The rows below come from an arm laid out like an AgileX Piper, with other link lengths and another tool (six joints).
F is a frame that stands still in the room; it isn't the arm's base.
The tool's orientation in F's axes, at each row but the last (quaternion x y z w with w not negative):
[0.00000 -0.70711 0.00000 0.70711]
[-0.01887 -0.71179 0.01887 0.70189]
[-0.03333 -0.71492 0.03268 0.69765]
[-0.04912 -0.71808 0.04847 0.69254]
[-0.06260 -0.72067 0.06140 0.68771]
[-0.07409 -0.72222 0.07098 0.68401]
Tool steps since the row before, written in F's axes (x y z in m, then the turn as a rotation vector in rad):
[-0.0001 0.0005 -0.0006 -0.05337 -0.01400 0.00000]
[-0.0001 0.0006 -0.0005 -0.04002 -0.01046 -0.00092]
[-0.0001 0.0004 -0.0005 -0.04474 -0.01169 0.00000]
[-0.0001 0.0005 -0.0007 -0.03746 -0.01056 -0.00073]
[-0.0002 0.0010 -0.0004 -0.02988 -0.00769 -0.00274]
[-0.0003 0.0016 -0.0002 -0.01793 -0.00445 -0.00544]
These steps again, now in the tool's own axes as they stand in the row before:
[-0.0006 0.0005 0.0001 0.00000 -0.01400 0.05337]
[-0.0005 0.0006 0.0001 -0.00092 -0.01041 0.04003]
[-0.0005 0.0004 0.0001 0.00000 -0.01173 0.04473]
[-0.0006 0.0006 0.0001 -0.00083 -0.01049 0.03748]
[-0.0002 0.0011 0.0002 -0.00266 -0.00727 0.02999]
[0.0001 0.0016 0.0003 -0.00527 -0.00342 0.01820]

